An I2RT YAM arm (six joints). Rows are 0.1 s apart.
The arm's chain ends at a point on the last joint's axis. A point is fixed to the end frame.
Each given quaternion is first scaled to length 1.
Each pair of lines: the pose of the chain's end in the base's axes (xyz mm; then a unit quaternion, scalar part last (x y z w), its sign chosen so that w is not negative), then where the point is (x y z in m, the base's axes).
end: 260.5 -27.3 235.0 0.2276 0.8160 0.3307 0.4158
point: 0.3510 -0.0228 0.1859
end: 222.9 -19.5 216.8 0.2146 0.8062 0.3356 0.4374
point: 0.3159 -0.0147 0.1727
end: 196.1 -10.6 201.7 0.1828 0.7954 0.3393 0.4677
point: 0.2922 -0.0041 0.1651
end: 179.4 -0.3 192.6 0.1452 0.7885 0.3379 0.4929
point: 0.2776 0.0086 0.1626
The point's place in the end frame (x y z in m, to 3 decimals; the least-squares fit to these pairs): -0.021 -0.024 0.098
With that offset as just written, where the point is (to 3 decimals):
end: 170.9 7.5 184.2 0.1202 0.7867 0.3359 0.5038
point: 0.270 0.018 0.157
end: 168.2 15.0 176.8 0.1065 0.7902 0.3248 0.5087
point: 0.267 0.026 0.151
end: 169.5 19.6 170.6 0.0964 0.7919 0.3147 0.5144
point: 0.269 0.030 0.145
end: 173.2 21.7 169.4 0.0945 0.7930 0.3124 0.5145
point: 0.273 0.032 0.144
